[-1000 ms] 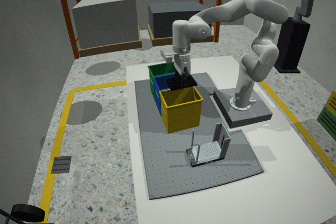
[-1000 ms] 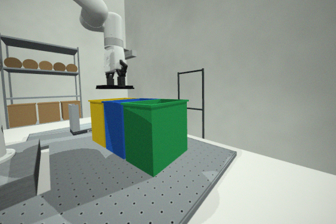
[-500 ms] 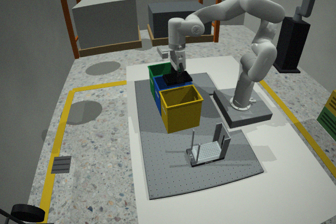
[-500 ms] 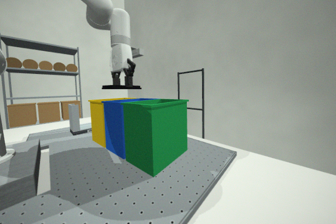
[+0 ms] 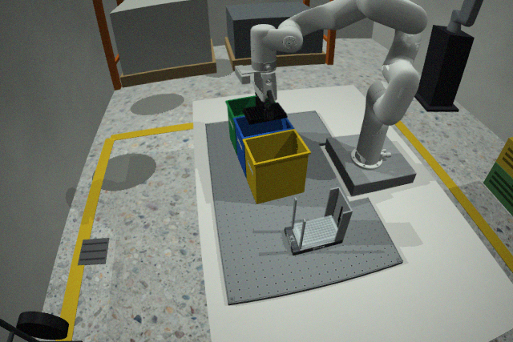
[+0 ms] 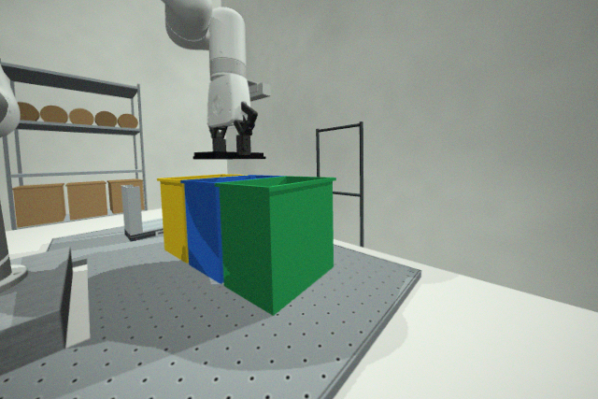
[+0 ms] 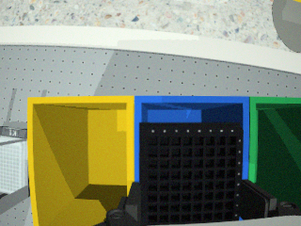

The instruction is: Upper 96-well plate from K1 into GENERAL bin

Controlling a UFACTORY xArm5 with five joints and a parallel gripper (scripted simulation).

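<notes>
Right now my hand is 10 mm to the left of the blue bin and 150 mm above it. From my hand the other things lie so: green bin 40 mm ahead, 140 mm to the right, 150 mm below; then yellow bin 30 mm behind, 120 mm to the left, 150 mm below; then black 96-well plate 10 mm below.
</notes>
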